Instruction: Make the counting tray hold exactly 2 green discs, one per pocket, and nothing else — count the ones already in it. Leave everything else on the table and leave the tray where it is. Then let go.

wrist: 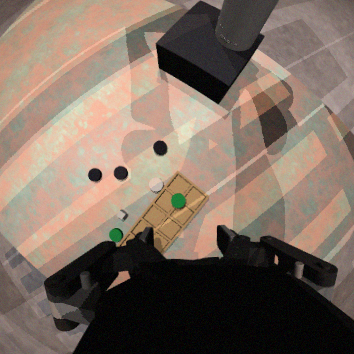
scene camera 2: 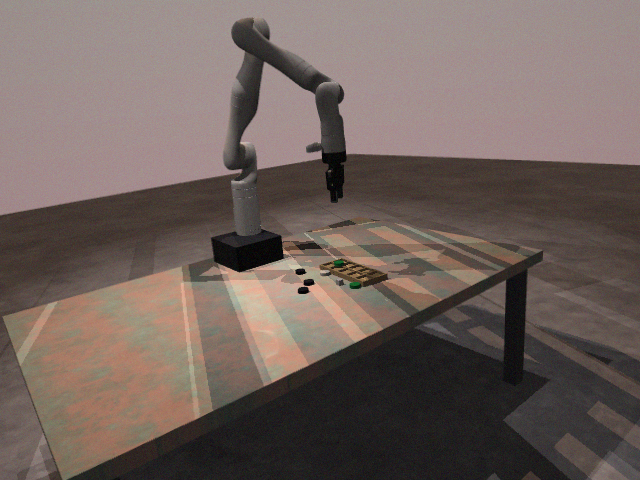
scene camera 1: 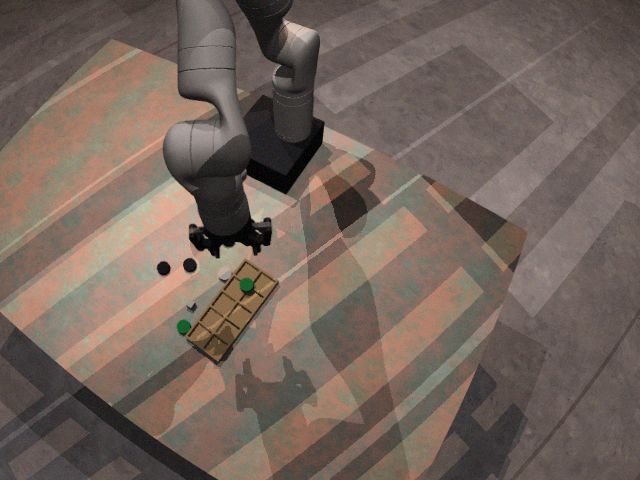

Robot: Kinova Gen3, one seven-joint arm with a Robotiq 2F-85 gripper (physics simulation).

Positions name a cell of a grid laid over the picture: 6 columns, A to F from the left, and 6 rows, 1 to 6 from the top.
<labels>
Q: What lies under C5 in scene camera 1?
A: A tan counting tray.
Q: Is my gripper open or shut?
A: Open.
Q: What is my gripper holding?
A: Nothing.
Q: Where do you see a tan counting tray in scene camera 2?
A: D4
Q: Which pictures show my gripper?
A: The wrist view, scene camera 2 and scene camera 1: all of them.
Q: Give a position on a tan counting tray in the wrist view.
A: C4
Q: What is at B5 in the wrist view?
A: My gripper.
</labels>
